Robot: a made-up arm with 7 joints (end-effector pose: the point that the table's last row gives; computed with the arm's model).
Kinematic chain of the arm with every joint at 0, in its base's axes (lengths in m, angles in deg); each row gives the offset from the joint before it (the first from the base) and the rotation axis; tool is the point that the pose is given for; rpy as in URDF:
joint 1: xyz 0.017 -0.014 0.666 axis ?
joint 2: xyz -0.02 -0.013 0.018 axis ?
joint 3: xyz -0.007 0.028 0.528 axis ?
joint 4: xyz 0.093 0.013 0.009 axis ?
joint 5: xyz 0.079 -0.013 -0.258 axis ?
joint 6: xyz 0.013 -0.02 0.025 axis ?
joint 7: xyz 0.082 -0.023 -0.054 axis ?
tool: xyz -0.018 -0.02 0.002 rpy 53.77 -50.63 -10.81
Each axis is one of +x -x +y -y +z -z.
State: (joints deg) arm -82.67 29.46 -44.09 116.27 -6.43 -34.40 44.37
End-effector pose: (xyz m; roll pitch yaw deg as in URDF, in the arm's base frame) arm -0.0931 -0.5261 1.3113 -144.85 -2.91 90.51
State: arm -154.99 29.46 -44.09 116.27 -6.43 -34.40 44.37
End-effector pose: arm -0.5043 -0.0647 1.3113 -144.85 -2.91 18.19
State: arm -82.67 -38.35 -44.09 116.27 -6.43 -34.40 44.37
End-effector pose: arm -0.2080 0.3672 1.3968 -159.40 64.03 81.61
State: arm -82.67 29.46 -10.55 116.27 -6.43 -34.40 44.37
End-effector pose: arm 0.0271 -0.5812 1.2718 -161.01 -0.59 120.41
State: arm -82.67 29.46 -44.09 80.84 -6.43 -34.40 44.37
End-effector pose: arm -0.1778 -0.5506 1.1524 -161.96 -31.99 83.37
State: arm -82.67 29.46 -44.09 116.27 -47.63 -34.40 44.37
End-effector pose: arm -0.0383 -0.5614 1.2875 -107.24 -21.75 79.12
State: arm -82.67 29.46 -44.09 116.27 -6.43 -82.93 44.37
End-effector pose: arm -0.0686 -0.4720 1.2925 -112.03 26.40 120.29
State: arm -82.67 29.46 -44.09 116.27 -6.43 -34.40 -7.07
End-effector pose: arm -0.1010 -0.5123 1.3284 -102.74 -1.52 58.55
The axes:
joint 1: +z
joint 2: +y
joint 3: +z
joint 4: -y
joint 5: -z
joint 6: +y
joint 7: -z

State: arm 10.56 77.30 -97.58 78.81 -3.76 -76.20 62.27
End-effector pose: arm 0.6614 -0.1881 0.9051 -105.17 -26.10 151.36
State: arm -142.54 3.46 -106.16 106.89 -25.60 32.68 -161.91
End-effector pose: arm -0.1280 0.3010 1.4741 52.92 28.32 -83.72
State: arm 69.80 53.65 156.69 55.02 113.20 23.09 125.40
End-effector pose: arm -0.1434 0.1529 1.1786 -50.23 28.18 24.35
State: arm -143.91 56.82 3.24 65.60 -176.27 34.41 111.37
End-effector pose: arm -0.4026 -0.3928 0.6017 -21.37 -55.59 -26.05
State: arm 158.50 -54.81 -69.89 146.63 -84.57 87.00 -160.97
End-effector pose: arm 0.7565 -0.1139 1.2118 34.23 -11.28 -178.82
